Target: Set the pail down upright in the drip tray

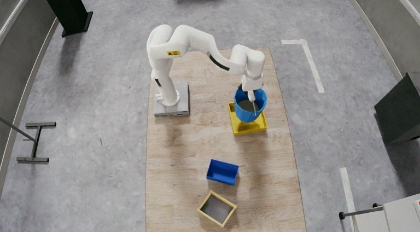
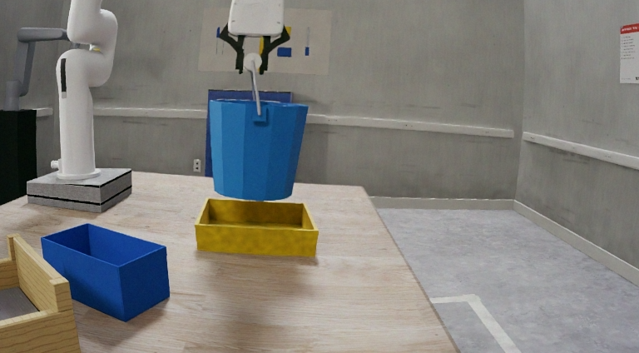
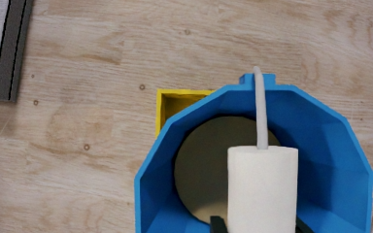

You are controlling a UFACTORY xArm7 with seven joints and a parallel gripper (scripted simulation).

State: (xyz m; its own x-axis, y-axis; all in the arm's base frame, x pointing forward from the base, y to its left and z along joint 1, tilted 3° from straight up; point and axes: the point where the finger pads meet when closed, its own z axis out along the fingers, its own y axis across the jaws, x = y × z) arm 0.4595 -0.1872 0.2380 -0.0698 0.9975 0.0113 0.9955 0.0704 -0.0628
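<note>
The white handle lies 30 mm below my hand and 10 mm ahead of it. The rest, counted from my hand: wooden box 540 mm to the right, 270 mm below, 250 mm behind; then blue pail 90 mm below, 10 mm ahead; then drip tray 310 mm below, 20 mm ahead.
</note>
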